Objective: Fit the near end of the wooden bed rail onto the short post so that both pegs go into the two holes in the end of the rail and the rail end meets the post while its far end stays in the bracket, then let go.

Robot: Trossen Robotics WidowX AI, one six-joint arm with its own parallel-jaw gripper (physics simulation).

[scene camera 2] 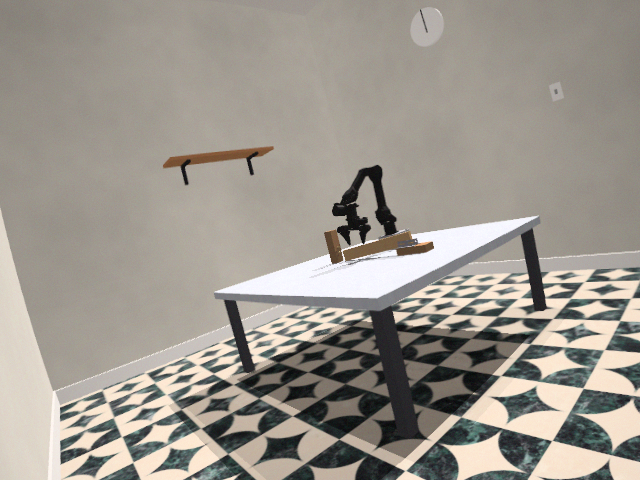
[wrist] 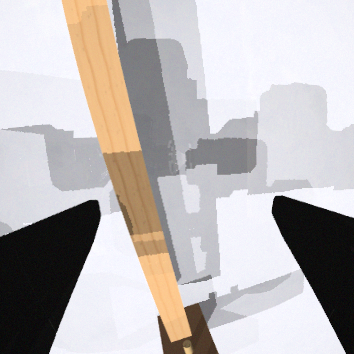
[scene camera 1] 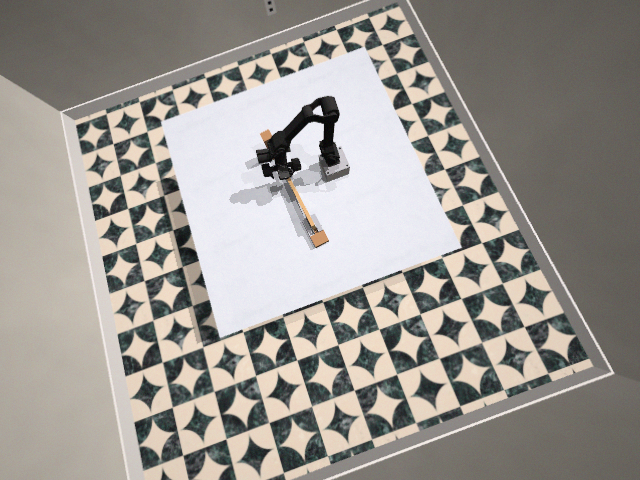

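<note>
The wooden rail [scene camera 1: 301,204] [scene camera 2: 374,246] [wrist: 115,115] runs from beside the short post [scene camera 1: 265,135] [scene camera 2: 333,246] [wrist: 205,330] to the grey metal bracket [scene camera 2: 408,241]. The post stands upright. Its round peg [wrist: 187,344] shows just past the rail's near end, slightly to the right of the end's middle in the wrist view. A narrow gap shows between rail end and post in scene camera 2. The holes are hidden. The far end sits at the bracket. My gripper [scene camera 2: 356,242] [wrist: 187,206] is open and empty above the rail; in the wrist view the rail lies nearer the left finger.
A wooden block [scene camera 1: 319,238] [scene camera 2: 416,249] lies at the bracket end of the rail. The grey arm base [scene camera 1: 336,166] stands beside the rail on the white table [scene camera 1: 372,217] [scene camera 2: 299,284]. Shadows of the arm fall across the table.
</note>
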